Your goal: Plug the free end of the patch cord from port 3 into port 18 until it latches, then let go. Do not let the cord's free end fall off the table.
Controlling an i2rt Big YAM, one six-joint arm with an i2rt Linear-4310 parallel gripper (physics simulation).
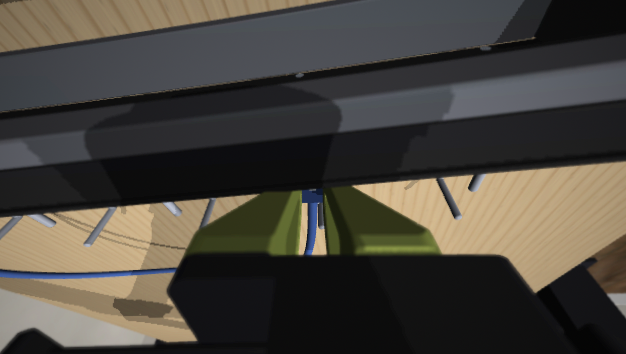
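Note:
My gripper, with two olive-green fingers, is shut on the blue plug of the patch cord. The plug's front end is hidden under the edge of the dark patch panel, where the fingertips also end. The blue cord runs back from the plug between the fingers and under the black gripper body. A stretch of blue cord also shows at the left, above the table. The port faces, ports 3 and 18, and the plug's latch are hidden, so I cannot tell how far in the plug sits.
Grey metal rods stick out below the panel on both sides of the fingers, and one stands close behind the cord. The panel spans the full width above the wooden table. Pale floor shows past the table edge at the lower left.

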